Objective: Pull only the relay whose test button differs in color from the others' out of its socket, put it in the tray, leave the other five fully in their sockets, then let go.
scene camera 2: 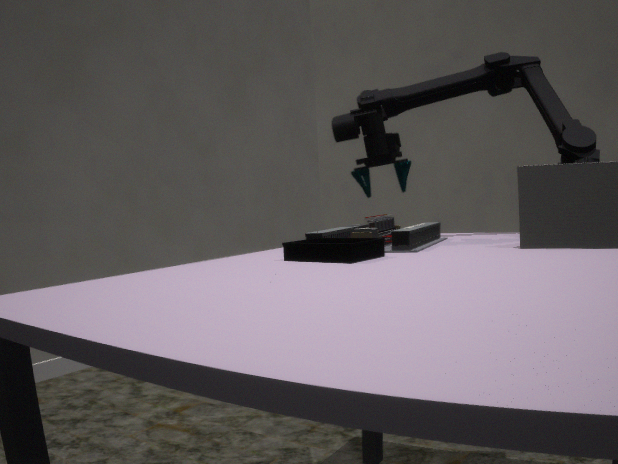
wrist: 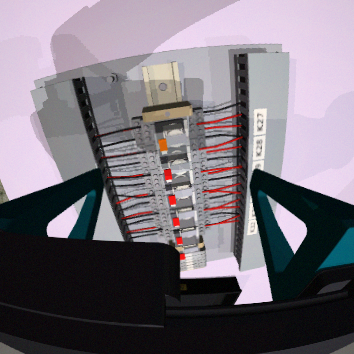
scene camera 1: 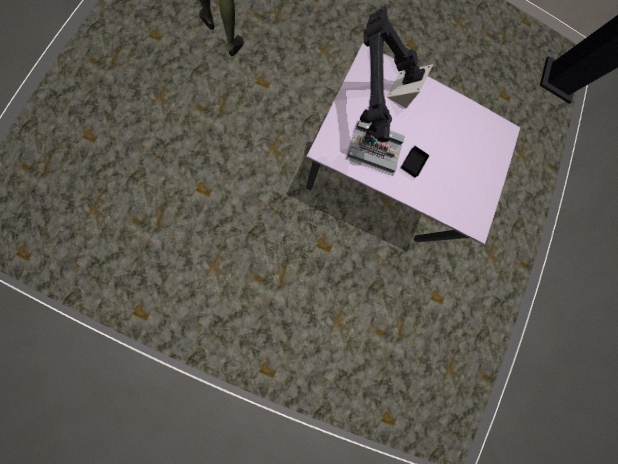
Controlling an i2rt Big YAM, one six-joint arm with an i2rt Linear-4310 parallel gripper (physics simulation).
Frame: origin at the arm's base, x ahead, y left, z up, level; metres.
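Seen in the pictures: gripper, fingertip midpoint: [scene camera 2: 386, 194] [wrist: 176, 176] [scene camera 1: 369, 134]; arm's base, origin of the base link: [scene camera 2: 585, 196] [scene camera 1: 413, 77].
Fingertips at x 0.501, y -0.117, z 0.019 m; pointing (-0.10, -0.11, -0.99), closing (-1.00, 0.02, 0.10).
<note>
Pixels of each thing's middle, then the offset from my fingertips to it.
- relay with the orange test button, body centre: [wrist: 170, 134] dx -0.002, dy -0.004, dz -0.071 m
- red-button relay, body centre: [wrist: 177, 186] [scene camera 2: 382, 224] dx -0.008, dy +0.051, dz -0.071 m
- black tray, body centre: [scene camera 2: 333, 249] [wrist: 192, 300] [scene camera 1: 415, 161] dx -0.037, dy +0.342, dz -0.101 m
In the wrist view the relay with the orange test button [wrist: 163, 145] sits in the row at the end nearest the tan end stop. The others' buttons are red, such as the red-button relay [wrist: 180, 178] beside it. All stand in the socket row on the panel [wrist: 272, 75] [scene camera 1: 385, 165]. My gripper [wrist: 176, 176] [scene camera 2: 386, 194] is open and empty, above the panel, with its fingers on either side of the row. The black tray [scene camera 1: 415, 161] [scene camera 2: 334, 251] stands beside the panel; part of it shows at the bottom of the wrist view [wrist: 210, 291].
Grey wire ducts [wrist: 265, 200] [scene camera 2: 416, 236] flank the relay row, with red and black wires running to it. The duct on the right carries labels K27, K28 and more. The arm's base stands on a light block [scene camera 2: 567, 205]. A person's legs [scene camera 1: 227, 25] show beyond the table.
</note>
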